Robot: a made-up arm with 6 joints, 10 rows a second.
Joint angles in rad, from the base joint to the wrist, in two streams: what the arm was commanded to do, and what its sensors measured. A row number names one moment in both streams.
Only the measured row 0 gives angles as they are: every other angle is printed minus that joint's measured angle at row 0.
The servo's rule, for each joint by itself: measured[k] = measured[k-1] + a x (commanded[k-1-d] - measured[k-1]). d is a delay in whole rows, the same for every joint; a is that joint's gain. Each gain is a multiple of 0.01, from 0.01 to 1. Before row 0 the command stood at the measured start. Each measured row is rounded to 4 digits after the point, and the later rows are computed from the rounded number. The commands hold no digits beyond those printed.
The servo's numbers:
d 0
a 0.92 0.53 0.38 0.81 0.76 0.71
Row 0, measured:
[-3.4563, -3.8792, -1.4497, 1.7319, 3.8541, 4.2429]
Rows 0 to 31, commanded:
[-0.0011, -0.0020, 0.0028, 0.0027, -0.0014, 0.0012]
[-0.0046, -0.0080, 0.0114, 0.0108, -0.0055, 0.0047]
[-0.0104, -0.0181, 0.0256, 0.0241, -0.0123, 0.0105]
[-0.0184, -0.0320, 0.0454, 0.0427, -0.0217, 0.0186]
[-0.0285, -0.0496, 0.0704, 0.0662, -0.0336, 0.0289]
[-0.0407, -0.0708, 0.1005, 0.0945, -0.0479, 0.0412]
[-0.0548, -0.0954, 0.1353, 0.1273, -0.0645, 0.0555]
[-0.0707, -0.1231, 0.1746, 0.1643, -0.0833, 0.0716]
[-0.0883, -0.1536, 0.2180, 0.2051, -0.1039, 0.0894]
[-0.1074, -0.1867, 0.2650, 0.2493, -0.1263, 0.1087]
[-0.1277, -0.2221, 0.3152, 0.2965, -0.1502, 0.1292]
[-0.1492, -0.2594, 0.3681, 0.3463, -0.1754, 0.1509]
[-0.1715, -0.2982, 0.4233, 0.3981, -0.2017, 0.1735]
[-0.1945, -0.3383, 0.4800, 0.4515, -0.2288, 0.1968]
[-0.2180, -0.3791, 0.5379, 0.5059, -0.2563, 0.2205]
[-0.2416, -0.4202, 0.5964, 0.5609, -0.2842, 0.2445]
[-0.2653, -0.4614, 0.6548, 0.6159, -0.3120, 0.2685]
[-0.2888, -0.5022, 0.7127, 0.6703, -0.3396, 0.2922]
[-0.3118, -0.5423, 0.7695, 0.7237, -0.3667, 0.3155]
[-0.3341, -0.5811, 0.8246, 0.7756, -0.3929, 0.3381]
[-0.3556, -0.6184, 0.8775, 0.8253, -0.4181, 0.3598]
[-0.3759, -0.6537, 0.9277, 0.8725, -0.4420, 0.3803]
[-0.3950, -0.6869, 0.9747, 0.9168, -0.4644, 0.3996]
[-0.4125, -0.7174, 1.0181, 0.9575, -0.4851, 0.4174]
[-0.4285, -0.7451, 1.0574, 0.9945, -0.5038, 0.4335]
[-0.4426, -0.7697, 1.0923, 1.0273, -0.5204, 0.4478]
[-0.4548, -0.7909, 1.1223, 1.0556, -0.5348, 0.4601]
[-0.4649, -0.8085, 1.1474, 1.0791, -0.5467, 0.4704]
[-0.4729, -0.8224, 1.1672, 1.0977, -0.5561, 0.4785]
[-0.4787, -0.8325, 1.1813, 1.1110, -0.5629, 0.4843]
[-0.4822, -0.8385, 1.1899, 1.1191, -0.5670, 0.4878]
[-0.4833, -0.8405, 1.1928, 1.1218, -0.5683, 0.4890]
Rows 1 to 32, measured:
[-0.0010, -0.0011, 0.0011, 0.0022, -0.0011, 0.0009]
[-0.0043, -0.0048, 0.0050, 0.0092, -0.0044, 0.0036]
[-0.0099, -0.0118, 0.0128, 0.0213, -0.0104, 0.0085]
[-0.0177, -0.0225, 0.0252, 0.0386, -0.0190, 0.0157]
[-0.0276, -0.0369, 0.0424, 0.0610, -0.0301, 0.0251]
[-0.0397, -0.0549, 0.0645, 0.0881, -0.0436, 0.0365]
[-0.0536, -0.0764, 0.0914, 0.1199, -0.0595, 0.0500]
[-0.0693, -0.1012, 0.1230, 0.1559, -0.0776, 0.0653]
[-0.0868, -0.1290, 0.1591, 0.1958, -0.0976, 0.0824]
[-0.1058, -0.1596, 0.1993, 0.2391, -0.1194, 0.1011]
[-0.1259, -0.1927, 0.2433, 0.2856, -0.1428, 0.1211]
[-0.1473, -0.2281, 0.2907, 0.3348, -0.1676, 0.1423]
[-0.1696, -0.2653, 0.3411, 0.3861, -0.1935, 0.1645]
[-0.1925, -0.3040, 0.3939, 0.4391, -0.2203, 0.1874]
[-0.2160, -0.3438, 0.4486, 0.4932, -0.2477, 0.2109]
[-0.2396, -0.3843, 0.5048, 0.5480, -0.2754, 0.2348]
[-0.2632, -0.4252, 0.5618, 0.6030, -0.3032, 0.2587]
[-0.2868, -0.4660, 0.6191, 0.6575, -0.3309, 0.2825]
[-0.3098, -0.5064, 0.6763, 0.7111, -0.3581, 0.3059]
[-0.3322, -0.5460, 0.7327, 0.7633, -0.3845, 0.3288]
[-0.3537, -0.5844, 0.7877, 0.8135, -0.4100, 0.3508]
[-0.3741, -0.6211, 0.8409, 0.8613, -0.4343, 0.3717]
[-0.3933, -0.6560, 0.8917, 0.9063, -0.4572, 0.3915]
[-0.4110, -0.6885, 0.9397, 0.9478, -0.4784, 0.4099]
[-0.4271, -0.7185, 0.9844, 0.9856, -0.4977, 0.4267]
[-0.4414, -0.7456, 1.0254, 1.0194, -0.5150, 0.4417]
[-0.4537, -0.7696, 1.0622, 1.0487, -0.5300, 0.4548]
[-0.4640, -0.7902, 1.0946, 1.0733, -0.5427, 0.4659]
[-0.4722, -0.8073, 1.1222, 1.0931, -0.5529, 0.4748]
[-0.4782, -0.8207, 1.1447, 1.1076, -0.5605, 0.4815]
[-0.4819, -0.8301, 1.1619, 1.1169, -0.5654, 0.4860]
[-0.4832, -0.8356, 1.1736, 1.1209, -0.5676, 0.4881]

